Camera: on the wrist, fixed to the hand. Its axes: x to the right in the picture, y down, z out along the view.
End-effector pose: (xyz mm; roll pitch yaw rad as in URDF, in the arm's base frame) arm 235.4 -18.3 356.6 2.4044 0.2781 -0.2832
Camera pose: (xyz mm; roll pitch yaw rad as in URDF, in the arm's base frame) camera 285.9 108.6 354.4 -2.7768 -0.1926 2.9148
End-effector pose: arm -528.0 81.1 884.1 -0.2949 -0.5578 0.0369
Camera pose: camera -480.9 -39.5 840.5 -0.0717 0.4571 -3.1199
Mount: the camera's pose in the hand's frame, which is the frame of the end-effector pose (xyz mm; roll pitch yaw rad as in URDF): 13.1 -99.7 -92.5 -0.3600 -0.1003 -3.1254
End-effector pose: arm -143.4 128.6 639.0 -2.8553 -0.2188 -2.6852
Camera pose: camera -101.5 71.7 755.9 2.4841 0.3102 0.4105
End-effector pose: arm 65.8 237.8 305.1 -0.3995 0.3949 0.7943
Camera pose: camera 152.9 144.1 257.2 0.0521 -0.4934 -2.3747
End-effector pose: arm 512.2 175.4 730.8 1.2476 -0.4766 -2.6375
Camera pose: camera 479.3 93.2 626.7 -1.5564 0.4575 0.6159
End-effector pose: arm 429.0 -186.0 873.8 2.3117 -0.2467 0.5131
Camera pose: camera 375.9 -60.3 866.2 -2.6521 0.3257 -2.5619
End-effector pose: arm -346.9 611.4 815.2 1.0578 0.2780 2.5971
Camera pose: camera -343.0 572.0 684.4 -1.4461 -0.3118 -0.4444
